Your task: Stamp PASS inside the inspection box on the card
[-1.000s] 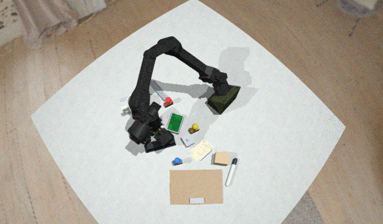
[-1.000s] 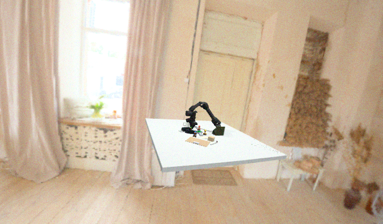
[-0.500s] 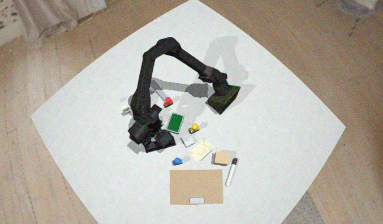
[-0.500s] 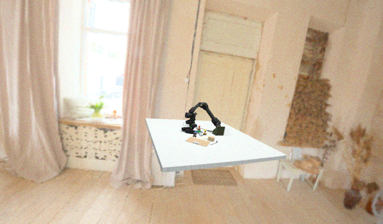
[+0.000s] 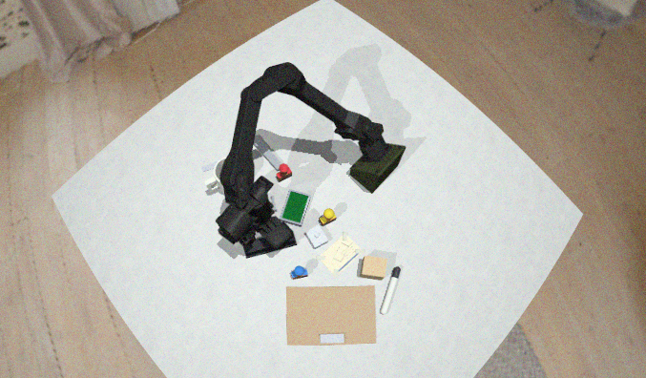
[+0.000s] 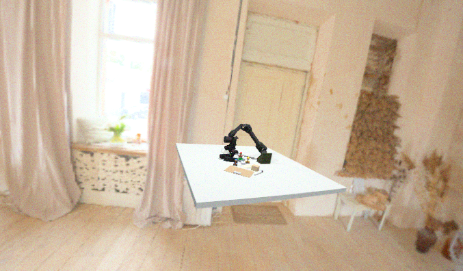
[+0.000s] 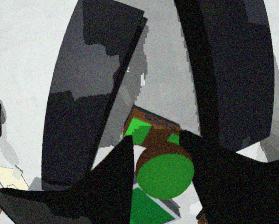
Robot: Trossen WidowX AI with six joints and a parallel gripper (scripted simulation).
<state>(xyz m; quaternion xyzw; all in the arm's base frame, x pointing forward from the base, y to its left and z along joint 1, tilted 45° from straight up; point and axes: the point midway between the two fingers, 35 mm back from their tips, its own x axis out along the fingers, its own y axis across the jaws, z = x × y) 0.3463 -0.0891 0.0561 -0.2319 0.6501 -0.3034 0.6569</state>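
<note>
My gripper tip is 100 mm past the ink pad, 30 mm to the right of it and 20 mm above it. Round my gripper tip: blue stamp (160 mm to the left, 30 mm ahead); then red stamp (150 mm behind, 60 mm to the right); then white mug (160 mm to the right, 20 mm behind, 10 mm above).
</note>
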